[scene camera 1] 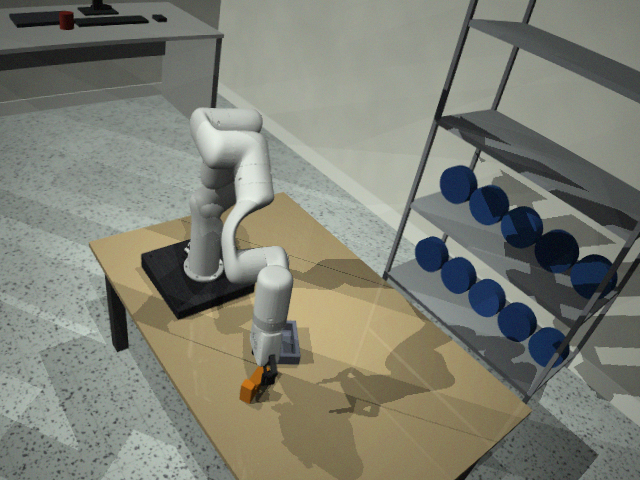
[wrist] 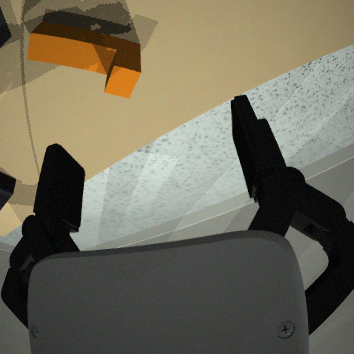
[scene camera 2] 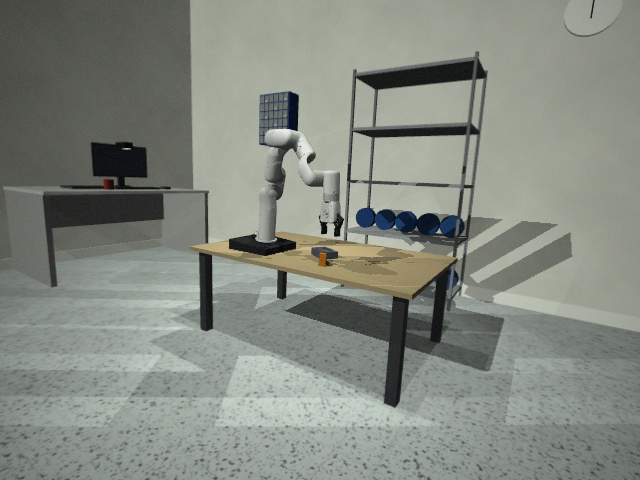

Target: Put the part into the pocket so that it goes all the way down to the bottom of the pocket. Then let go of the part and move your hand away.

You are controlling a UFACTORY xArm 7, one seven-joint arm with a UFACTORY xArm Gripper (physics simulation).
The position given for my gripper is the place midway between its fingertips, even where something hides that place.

Observation:
My gripper (scene camera 1: 262, 368) is open, with nothing in its grasp. Also in view: an orange L-shaped part (wrist: 119, 58). Also in view: a pocket block (scene camera 1: 290, 351).
My gripper shows as well in the wrist view (wrist: 144, 135).

